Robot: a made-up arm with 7 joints. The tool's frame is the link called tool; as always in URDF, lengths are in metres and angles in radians. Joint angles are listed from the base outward. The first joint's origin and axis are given. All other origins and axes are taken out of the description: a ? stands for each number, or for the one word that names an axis. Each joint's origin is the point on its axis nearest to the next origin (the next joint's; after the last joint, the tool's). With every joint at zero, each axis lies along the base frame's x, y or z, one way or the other. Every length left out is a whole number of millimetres.
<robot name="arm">
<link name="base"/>
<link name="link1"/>
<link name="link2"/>
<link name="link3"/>
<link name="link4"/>
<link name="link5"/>
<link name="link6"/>
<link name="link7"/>
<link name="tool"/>
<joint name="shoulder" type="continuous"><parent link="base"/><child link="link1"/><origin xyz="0 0 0.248" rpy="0 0 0"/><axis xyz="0 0 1"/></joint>
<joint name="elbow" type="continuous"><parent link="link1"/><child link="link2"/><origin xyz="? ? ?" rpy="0 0 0"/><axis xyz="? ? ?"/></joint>
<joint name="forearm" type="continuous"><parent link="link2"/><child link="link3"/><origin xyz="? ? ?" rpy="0 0 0"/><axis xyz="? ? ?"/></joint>
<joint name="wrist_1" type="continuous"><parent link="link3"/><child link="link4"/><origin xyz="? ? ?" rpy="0 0 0"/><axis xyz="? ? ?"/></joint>
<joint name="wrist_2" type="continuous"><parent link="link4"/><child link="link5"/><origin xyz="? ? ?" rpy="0 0 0"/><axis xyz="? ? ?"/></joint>
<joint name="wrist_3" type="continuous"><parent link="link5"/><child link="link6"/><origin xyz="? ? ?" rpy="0 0 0"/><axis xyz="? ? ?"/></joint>
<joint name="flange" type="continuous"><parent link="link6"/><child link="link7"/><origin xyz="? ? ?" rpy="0 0 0"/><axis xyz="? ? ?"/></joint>
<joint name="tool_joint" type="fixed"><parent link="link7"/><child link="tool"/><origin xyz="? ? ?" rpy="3.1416 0 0"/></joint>
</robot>
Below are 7 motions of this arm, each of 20 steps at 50 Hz.
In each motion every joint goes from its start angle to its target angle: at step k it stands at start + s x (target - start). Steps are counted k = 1, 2, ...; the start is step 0. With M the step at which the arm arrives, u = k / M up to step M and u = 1 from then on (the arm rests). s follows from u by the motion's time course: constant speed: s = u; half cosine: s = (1 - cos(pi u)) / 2; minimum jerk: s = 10 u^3 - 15 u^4 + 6 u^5.
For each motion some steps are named. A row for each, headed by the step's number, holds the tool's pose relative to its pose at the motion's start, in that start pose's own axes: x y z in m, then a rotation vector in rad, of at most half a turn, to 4 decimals.
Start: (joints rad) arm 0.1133 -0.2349 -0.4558 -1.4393 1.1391 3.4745 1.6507
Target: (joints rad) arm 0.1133 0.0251 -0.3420 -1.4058 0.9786 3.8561 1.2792
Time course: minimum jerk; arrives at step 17
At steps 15, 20:
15: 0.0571 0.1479 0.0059 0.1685 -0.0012 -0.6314
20: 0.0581 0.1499 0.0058 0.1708 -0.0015 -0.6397

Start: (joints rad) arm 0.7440 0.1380 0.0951 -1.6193 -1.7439 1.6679 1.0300
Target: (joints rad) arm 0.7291 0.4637 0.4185 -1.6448 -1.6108 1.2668 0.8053
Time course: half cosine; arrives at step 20
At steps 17, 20:
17: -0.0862 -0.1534 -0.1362 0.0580 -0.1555 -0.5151
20: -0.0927 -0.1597 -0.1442 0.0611 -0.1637 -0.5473

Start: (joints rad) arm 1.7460 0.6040 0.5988 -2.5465 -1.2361 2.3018 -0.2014
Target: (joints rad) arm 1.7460 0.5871 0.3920 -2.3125 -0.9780 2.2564 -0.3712
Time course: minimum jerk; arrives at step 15
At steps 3, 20:
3: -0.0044 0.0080 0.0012 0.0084 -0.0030 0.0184
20: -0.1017 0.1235 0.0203 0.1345 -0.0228 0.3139

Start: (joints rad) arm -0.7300 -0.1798 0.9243 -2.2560 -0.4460 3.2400 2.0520
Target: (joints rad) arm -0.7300 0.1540 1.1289 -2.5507 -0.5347 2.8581 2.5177
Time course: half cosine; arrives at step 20
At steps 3, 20:
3: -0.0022 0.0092 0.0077 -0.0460 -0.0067 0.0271
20: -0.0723 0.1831 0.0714 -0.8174 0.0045 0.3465

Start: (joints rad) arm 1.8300 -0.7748 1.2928 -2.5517 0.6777 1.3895 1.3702
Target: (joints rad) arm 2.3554 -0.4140 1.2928 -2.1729 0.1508 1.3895 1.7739
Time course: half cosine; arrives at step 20
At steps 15, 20:
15: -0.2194 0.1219 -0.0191 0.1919 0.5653 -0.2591
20: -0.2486 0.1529 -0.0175 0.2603 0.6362 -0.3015

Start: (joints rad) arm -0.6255 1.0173 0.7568 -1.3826 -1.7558 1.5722 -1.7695
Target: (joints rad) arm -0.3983 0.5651 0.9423 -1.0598 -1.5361 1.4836 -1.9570
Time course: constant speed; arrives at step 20
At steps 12, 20:
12: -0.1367 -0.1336 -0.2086 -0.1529 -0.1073 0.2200
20: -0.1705 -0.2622 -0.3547 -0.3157 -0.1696 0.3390

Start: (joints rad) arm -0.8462 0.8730 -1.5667 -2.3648 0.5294 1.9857 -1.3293
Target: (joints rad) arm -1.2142 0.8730 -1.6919 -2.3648 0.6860 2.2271 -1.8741
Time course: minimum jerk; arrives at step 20
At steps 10, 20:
10: -0.0921 0.0615 0.0084 -0.0600 0.1035 -0.0139
20: -0.1955 0.0987 0.0226 -0.1569 0.1438 -0.0111

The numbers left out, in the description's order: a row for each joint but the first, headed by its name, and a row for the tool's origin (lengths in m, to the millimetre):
elbow: xyz 0 0 0, axis 0 1 0
forearm: xyz 0 0 0.305, axis 0 0 1
wrist_1: xyz 0.084 0 0, axis 0 -1 0
wrist_2: xyz -0.08 0 0.371, axis 0 0 1
wrist_3: xyz 0 0 0, axis 0 -1 0
flange: xyz 0.086 0 0, axis 0 0 -1
tool: xyz 0 0 0

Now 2 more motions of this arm.
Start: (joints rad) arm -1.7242 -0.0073 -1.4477 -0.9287 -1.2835 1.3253 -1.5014
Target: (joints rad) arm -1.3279 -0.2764 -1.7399 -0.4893 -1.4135 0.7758 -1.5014
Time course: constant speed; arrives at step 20
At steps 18, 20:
18: -0.1449 -0.0234 0.1563 0.5406 0.2377 0.2686
20: -0.1507 -0.0273 0.1764 0.6084 0.2649 0.2851

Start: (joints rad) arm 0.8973 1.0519 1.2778 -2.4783 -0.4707 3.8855 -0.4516
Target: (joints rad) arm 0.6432 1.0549 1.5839 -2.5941 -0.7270 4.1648 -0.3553
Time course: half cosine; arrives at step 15
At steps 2, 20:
2: 0.0037 -0.0018 -0.0029 0.0041 0.0230 -0.0042
20: 0.0702 -0.0422 -0.0757 0.1327 0.5287 -0.1128

